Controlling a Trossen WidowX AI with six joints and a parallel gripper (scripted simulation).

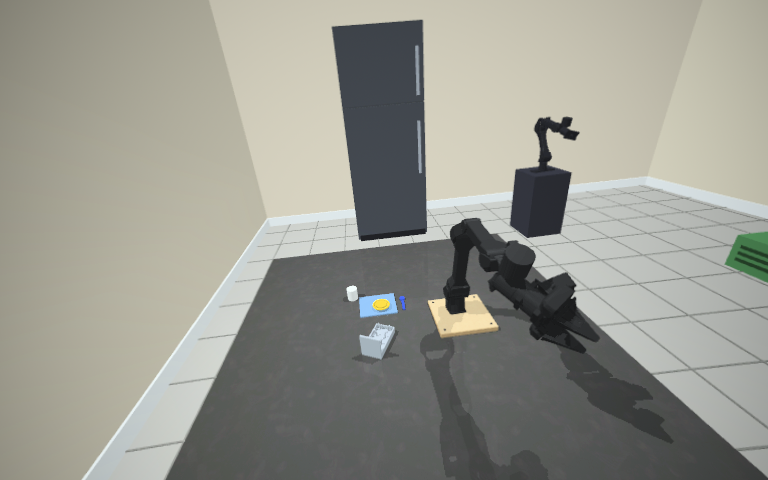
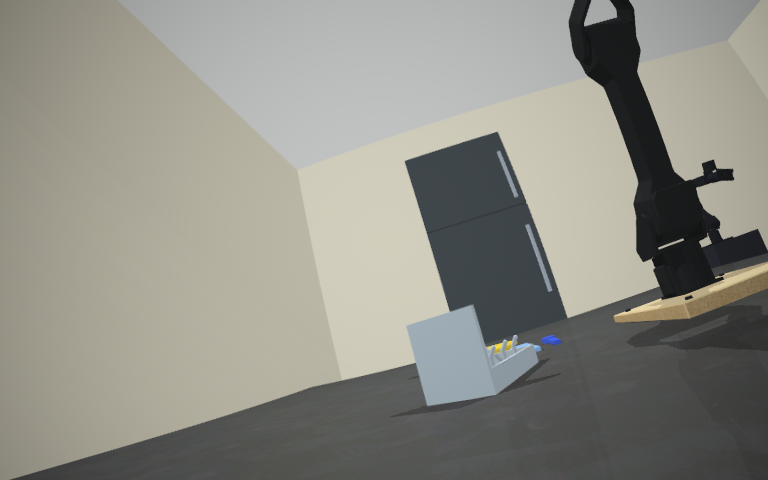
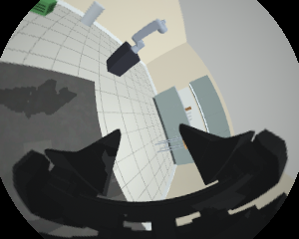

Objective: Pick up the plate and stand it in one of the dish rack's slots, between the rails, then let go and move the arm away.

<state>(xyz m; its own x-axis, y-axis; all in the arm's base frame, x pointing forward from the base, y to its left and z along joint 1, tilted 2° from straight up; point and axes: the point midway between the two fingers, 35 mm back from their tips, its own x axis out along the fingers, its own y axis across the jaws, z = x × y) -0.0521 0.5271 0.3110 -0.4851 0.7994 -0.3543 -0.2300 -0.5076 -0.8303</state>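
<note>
Right now the yellow plate is 630 mm to the right of my gripper tip, 350 mm ahead of it and 310 mm below it. The rest, counted from my gripper tip: blue spoon 650 mm to the right, 330 mm below, 260 mm ahead; then light blue mat 650 mm to the right, 360 mm ahead, 330 mm below; then dish rack 440 mm to the right, 380 mm ahead, 310 mm below.
</note>
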